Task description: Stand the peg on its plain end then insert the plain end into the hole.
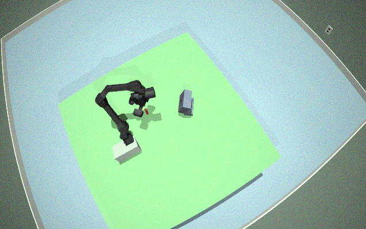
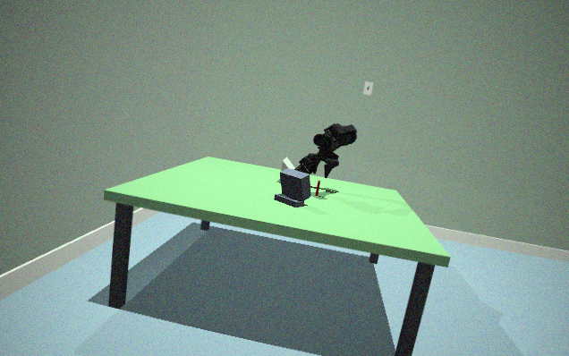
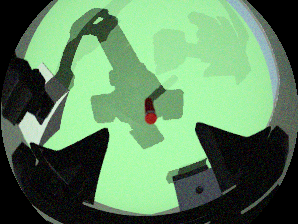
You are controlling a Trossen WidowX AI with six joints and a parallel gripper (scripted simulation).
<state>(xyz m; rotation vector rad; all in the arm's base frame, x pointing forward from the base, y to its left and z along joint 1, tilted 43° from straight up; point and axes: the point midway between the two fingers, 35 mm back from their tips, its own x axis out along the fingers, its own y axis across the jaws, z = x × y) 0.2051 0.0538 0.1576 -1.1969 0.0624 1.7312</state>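
Right now my gripper tip is 50 mm above the red peg. The rest, counted from my gripper tip: sloped grey panel: 260 mm ahead, 90 mm to the right, 20 mm below; then panel foot: 280 mm ahead, 100 mm to the right, 90 mm below.
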